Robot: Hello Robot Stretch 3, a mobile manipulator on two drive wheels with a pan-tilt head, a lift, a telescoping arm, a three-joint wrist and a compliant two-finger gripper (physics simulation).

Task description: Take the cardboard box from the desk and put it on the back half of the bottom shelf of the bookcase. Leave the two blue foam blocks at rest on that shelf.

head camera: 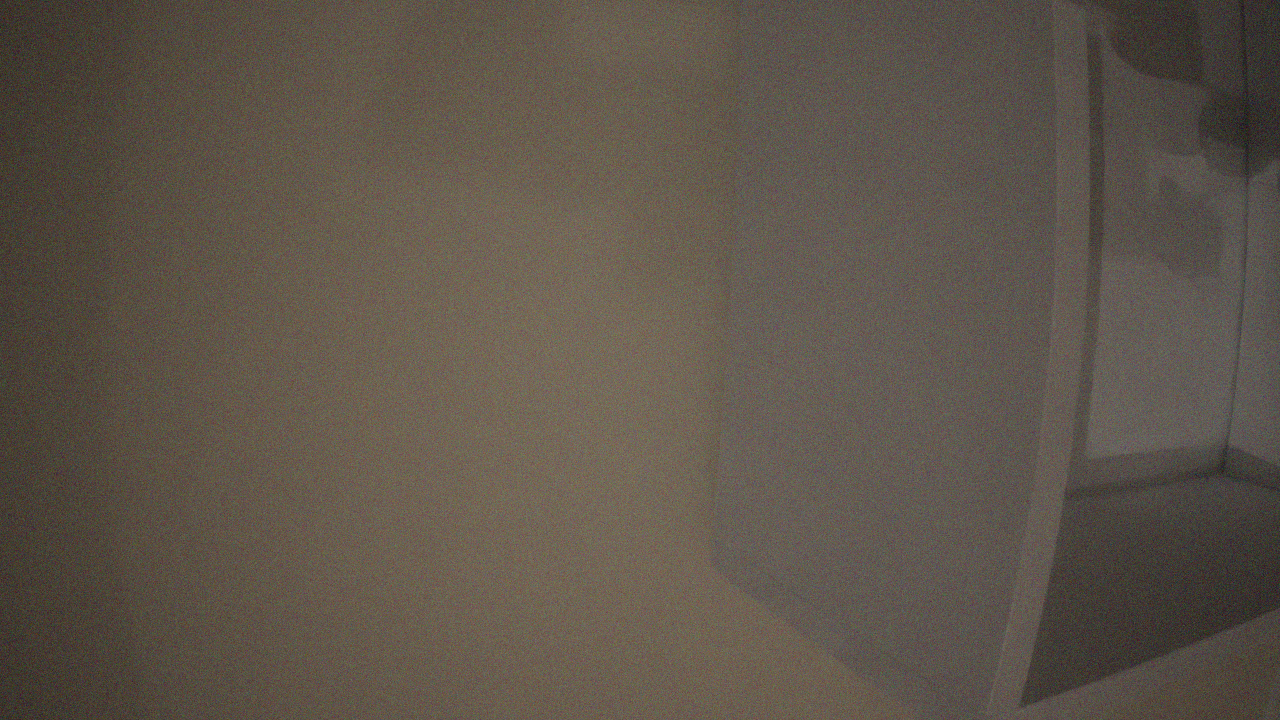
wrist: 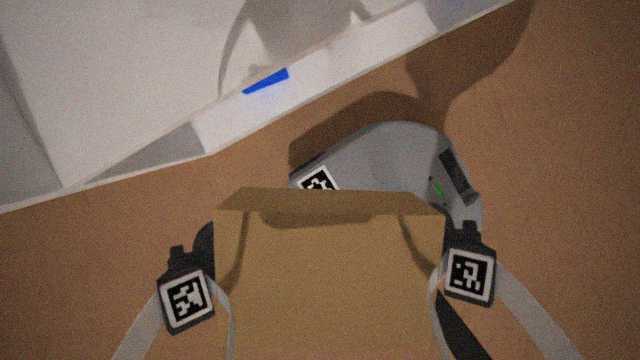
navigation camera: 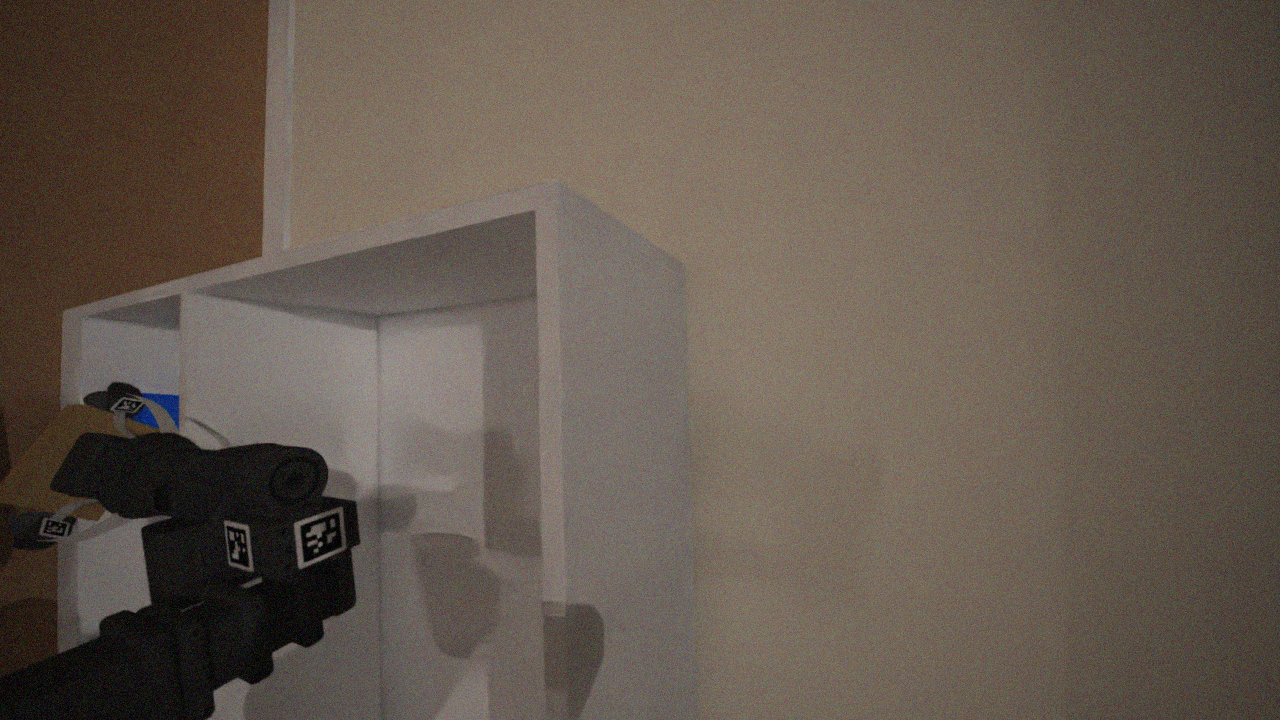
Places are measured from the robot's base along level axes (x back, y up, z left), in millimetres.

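Pixels of known places: gripper, between the fingertips: (wrist: 323, 238).
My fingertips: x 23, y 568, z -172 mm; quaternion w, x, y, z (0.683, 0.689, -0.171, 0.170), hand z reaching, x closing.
Ahead of a thing's pixels: the offset from my fingertips to its middle. "pt": to the spot under its first point. Level surfaces: height alone.
My gripper (navigation camera: 78, 461) (wrist: 323, 238) is shut on the cardboard box @[dx +0, dy +29, dz +1 mm] (navigation camera: 55, 440) (wrist: 330, 312), one finger on each side of it. In the navigation view they are at the lower left, in front of the white bookcase @[pt dx -19, dy +493, dz -237 mm] (head camera: 877, 313) (navigation camera: 622, 358) (wrist: 115, 75). In the wrist view the box is seen apart from the bookcase edge. One blue foam block @[dx +5, dy -445, dz -202 mm] (navigation camera: 162, 408) (wrist: 266, 81) shows in part on the bottom shelf @[dy -467 mm] (navigation camera: 125, 353) (wrist: 350, 55), partly hidden by the shelf board above. The other block cannot be made out. The desk does not show.
My grey base (wrist: 395, 155) is on the brown floor @[dy -567 mm] (wrist: 560, 150) below the box in the wrist view. A beige wall (head camera: 402, 358) (navigation camera: 939, 313) is beside the bookcase. Shadows of the arm and gripper fall on the bookcase. The navigation and head views are turned sideways.
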